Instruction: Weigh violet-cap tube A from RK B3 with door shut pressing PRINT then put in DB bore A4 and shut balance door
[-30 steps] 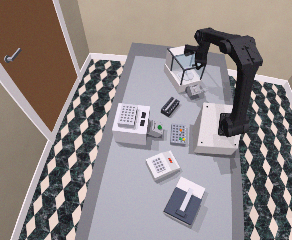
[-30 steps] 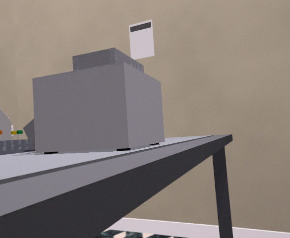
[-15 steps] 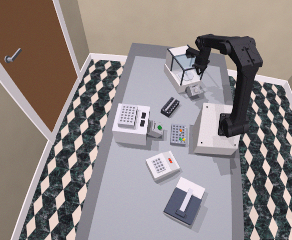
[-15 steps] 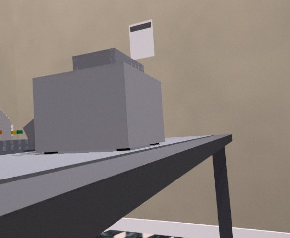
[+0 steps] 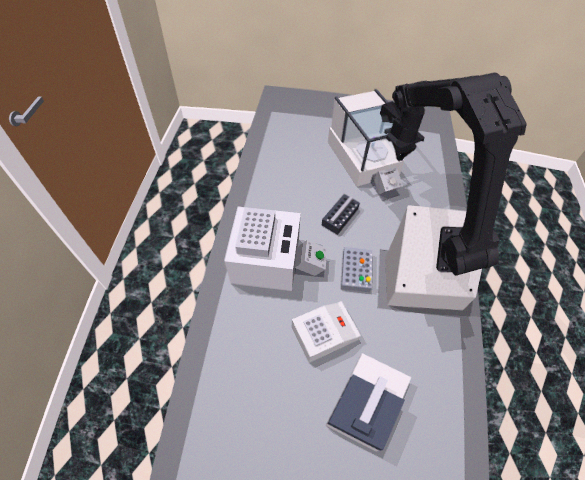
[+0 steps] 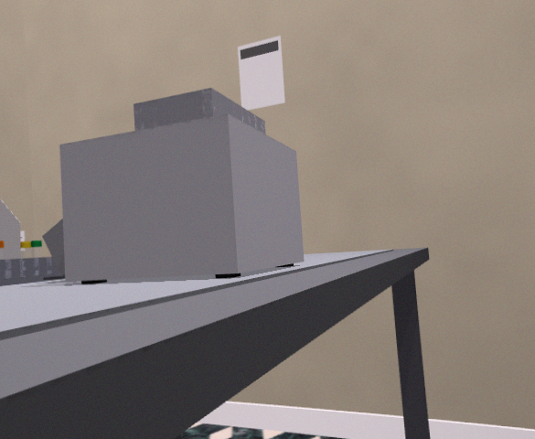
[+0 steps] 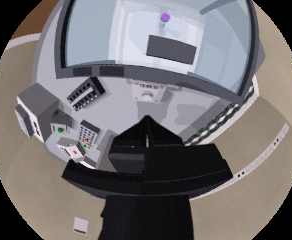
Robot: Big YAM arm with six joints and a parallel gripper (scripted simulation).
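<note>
Right now the white PRINT key is 10 mm to the left of my hand and 100 mm below it. Round my hand: tube rack RK (120 mm ahead, 310 mm to the left, 160 mm below); black magnet block MG (170 mm ahead, 120 mm to the left, 150 mm below); balance door (50 mm ahead, 100 mm to the right, 40 mm above).
</note>
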